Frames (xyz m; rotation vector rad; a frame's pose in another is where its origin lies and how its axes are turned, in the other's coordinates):
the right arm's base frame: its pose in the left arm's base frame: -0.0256 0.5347 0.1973 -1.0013 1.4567 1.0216
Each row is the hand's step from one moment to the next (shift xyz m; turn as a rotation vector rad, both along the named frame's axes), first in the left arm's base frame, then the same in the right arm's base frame.
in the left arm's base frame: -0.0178 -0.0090 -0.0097 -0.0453 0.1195 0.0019
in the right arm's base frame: 0.0120 0.0136 -0.0127 -0.0047 0.0776 0.1014
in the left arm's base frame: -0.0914 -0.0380 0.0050 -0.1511 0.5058 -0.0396
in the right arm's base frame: 0.0069 0.0768 -0.0623 0.0233 0.2859 0.4449
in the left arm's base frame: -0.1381 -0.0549 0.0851 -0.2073 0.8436 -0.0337
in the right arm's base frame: -0.0667 0.1231 -0.0987 0.0021 0.4367 0.7517
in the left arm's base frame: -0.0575 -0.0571 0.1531 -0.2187 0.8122 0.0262
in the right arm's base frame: -0.1424 0.0511 -0.0844 -0.0542 0.4435 0.7131
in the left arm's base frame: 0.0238 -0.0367 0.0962 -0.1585 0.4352 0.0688
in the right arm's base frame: -0.0957 -0.0254 -0.0371 -0.0791 0.2816 0.3657
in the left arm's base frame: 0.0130 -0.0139 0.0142 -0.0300 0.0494 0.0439
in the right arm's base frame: -0.0146 -0.0152 -0.0109 -0.0436 0.0464 0.0349
